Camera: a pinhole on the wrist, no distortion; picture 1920 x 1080 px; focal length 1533.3 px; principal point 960.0 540.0 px. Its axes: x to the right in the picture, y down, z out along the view. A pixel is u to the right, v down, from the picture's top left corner.
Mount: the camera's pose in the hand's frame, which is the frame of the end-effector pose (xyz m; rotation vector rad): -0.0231 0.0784 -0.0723 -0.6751 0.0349 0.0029
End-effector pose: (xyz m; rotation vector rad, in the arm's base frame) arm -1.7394 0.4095 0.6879 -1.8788 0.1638 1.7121
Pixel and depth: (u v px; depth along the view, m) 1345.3 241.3 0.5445
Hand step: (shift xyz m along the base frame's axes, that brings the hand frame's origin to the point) -0.4936 -0.0326 -0.2374
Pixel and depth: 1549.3 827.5 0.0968
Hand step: -0.0598 -0.1251 -0.0669
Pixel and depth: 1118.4 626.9 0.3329
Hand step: -0.2876 -0.1549 -0.1211
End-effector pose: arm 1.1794 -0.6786 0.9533 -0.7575 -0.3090 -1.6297
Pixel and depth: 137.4 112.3 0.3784
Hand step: 0.3193 0.2900 0.0378
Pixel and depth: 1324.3 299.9 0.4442
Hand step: 0.3776 0.0458 0.2322
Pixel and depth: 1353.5 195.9 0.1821
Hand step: 0.1795 -0.0020 0.0549
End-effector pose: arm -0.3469 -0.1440 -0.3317 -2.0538 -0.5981 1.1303
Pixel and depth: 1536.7 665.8 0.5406
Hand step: -0.1434 -0.0430 -0.5630
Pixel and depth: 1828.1 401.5 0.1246
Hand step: 0.0095 -0.0491 -0.1503
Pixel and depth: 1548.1 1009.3 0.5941
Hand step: -0.0842 -0.1332 -0.6666
